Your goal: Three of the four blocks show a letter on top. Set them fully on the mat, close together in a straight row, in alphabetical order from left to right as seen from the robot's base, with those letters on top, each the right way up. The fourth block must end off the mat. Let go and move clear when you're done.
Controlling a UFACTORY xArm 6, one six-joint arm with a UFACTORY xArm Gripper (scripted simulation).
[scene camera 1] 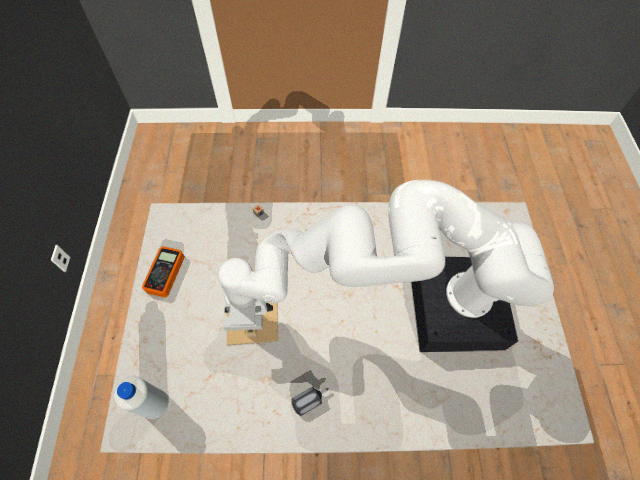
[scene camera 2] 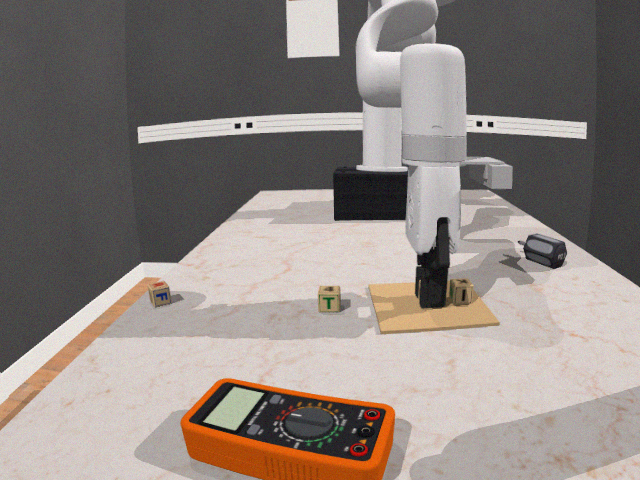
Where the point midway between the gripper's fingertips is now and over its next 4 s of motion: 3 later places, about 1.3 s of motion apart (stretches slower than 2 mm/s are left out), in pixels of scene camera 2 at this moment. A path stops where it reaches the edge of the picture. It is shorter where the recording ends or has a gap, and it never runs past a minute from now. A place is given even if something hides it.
My gripper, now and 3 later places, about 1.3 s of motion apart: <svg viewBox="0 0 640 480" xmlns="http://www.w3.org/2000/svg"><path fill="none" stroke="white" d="M429 301L433 239L290 230L152 240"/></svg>
